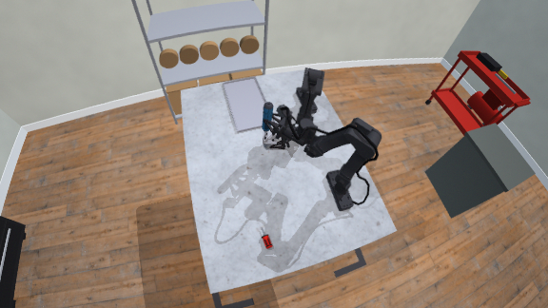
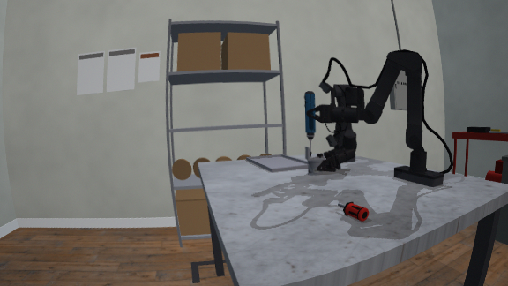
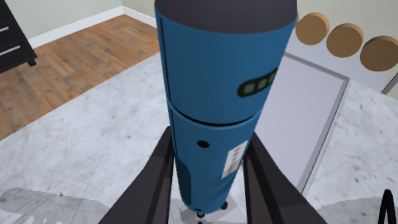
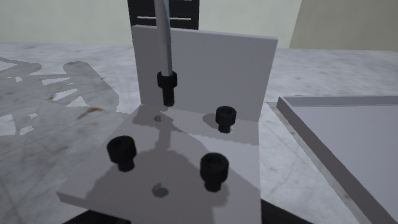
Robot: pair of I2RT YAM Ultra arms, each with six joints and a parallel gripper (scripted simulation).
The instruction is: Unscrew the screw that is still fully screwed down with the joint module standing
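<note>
My right gripper is now right at the joint module. Also, from my right hand: screw 3 cm ahead, 1 cm to the left, 6 cm above; then grey bracket 5 cm above; then bit 3 cm ahead, 1 cm to the left, 8 cm above.
</note>
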